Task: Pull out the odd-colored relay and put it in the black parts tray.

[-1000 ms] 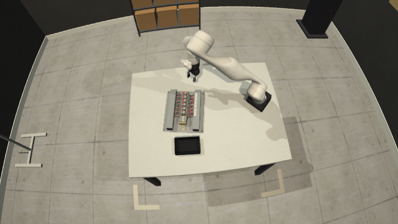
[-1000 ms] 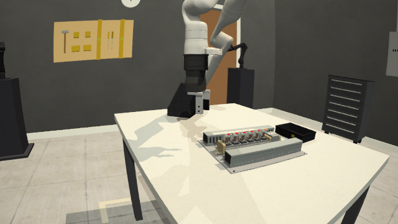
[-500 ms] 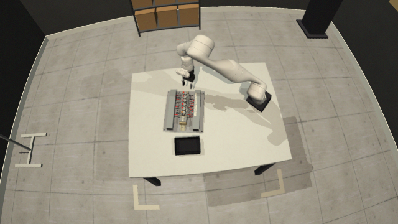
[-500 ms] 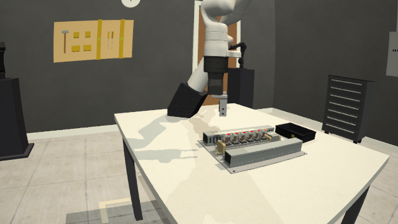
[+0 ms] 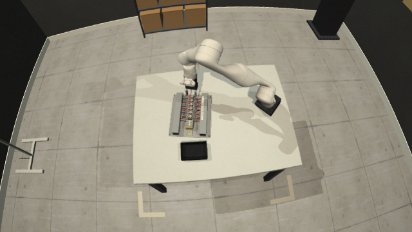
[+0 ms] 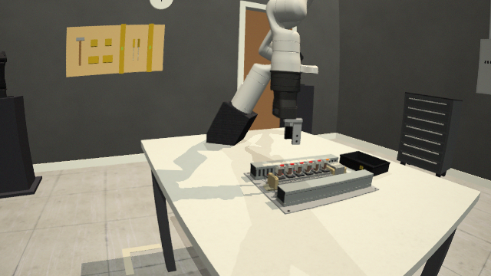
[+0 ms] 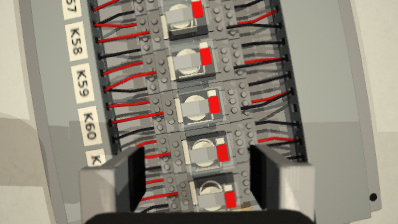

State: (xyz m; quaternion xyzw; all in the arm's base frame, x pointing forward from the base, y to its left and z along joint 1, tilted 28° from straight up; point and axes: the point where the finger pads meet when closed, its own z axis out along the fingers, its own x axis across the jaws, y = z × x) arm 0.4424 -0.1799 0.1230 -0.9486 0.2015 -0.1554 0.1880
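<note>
The clear relay lies 3 cm ahead of my hand, 11 cm to the left of it and 9 cm below it. From my hand the other things lie so: black parts tray: 4 cm ahead, 34 cm to the left, 13 cm below; relay panel: 2 cm ahead, 7 cm to the left, 12 cm below.
</note>
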